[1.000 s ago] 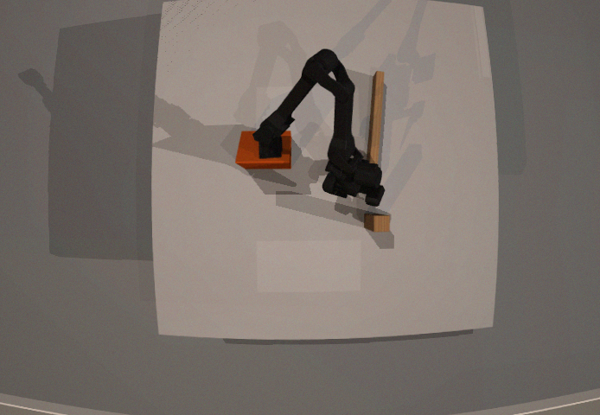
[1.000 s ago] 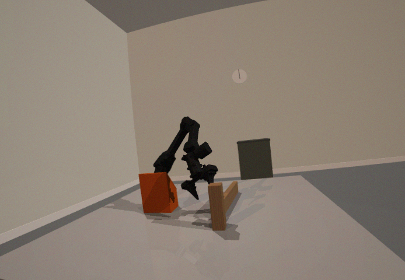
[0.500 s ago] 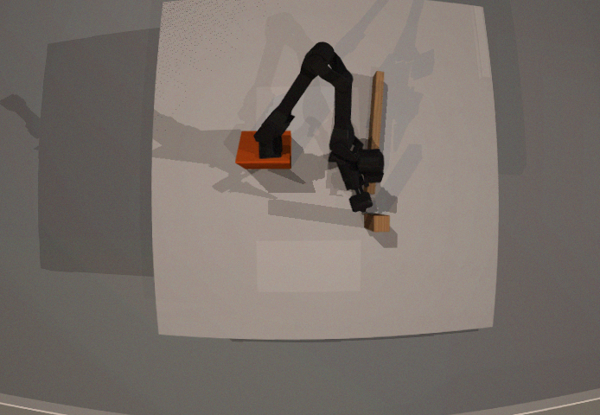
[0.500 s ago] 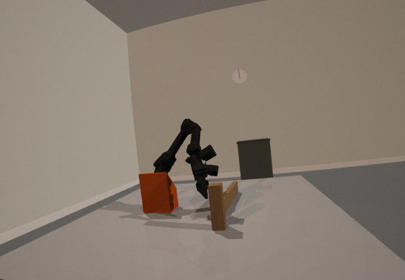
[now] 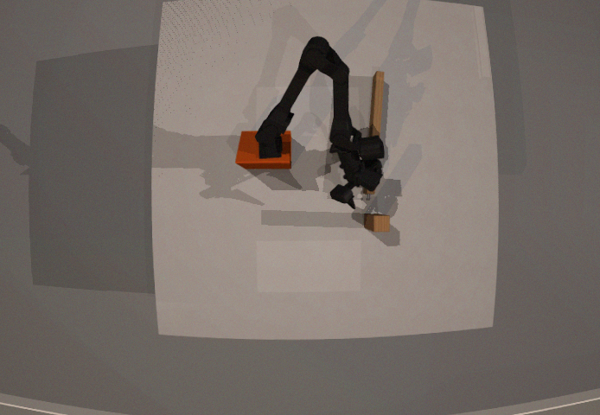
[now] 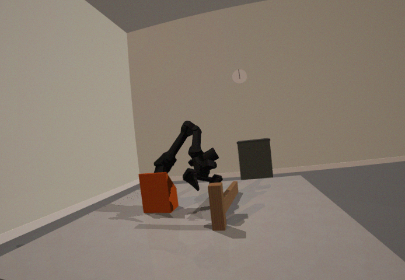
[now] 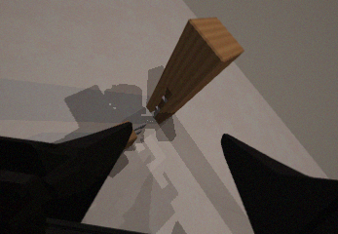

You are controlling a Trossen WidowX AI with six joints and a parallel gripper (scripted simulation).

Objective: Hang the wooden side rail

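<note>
The headboard post is 5 cm ahead of my gripper tip, 8 cm to the right of it and 5 cm below it.
</note>
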